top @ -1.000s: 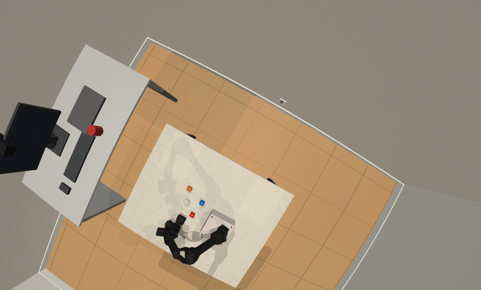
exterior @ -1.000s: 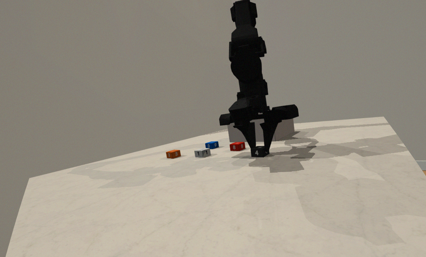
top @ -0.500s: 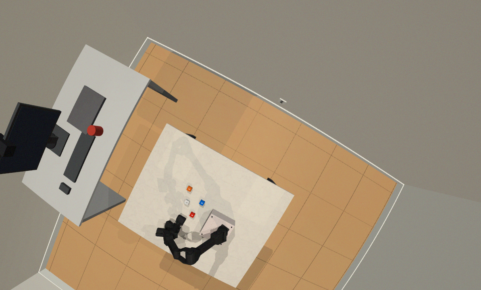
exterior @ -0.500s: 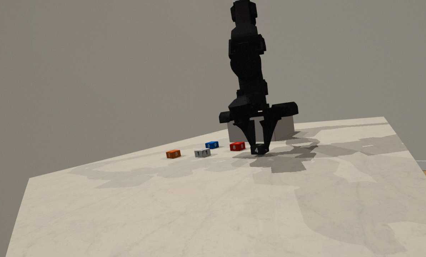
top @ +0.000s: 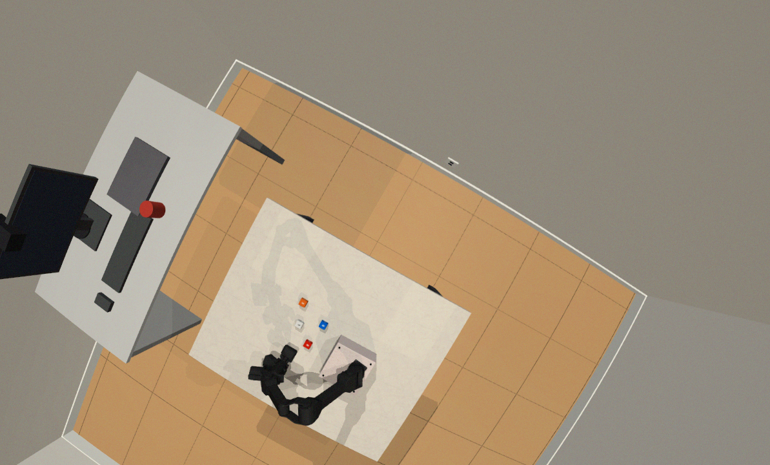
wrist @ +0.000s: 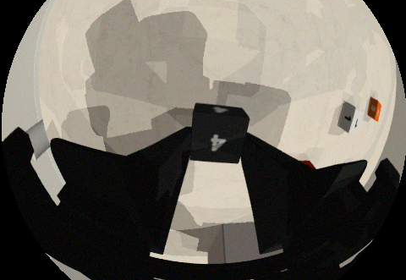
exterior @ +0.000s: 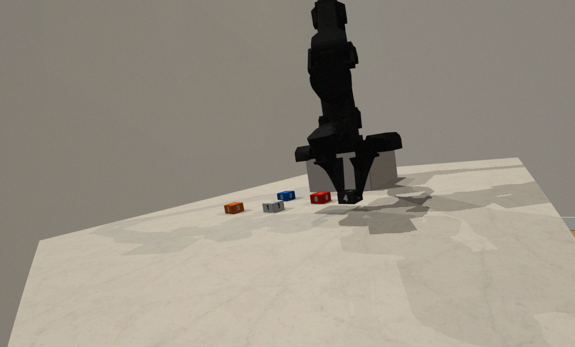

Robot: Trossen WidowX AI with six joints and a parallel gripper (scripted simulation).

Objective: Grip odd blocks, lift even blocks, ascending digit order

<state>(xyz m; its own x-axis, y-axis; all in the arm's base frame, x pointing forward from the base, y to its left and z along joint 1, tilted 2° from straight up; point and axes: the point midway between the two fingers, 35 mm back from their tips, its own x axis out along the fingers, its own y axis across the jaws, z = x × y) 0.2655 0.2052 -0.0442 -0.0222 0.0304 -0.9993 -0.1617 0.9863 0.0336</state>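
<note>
Right now my gripper tip is 3 cm past the red block, 11 cm to the left of it and 1 cm above it. Also, from my gripper tip: blue block (3 cm behind, 23 cm to the right, 1 cm below); black block (right at my gripper tip); white block (6 cm ahead, 16 cm to the right, 1 cm below).
</note>
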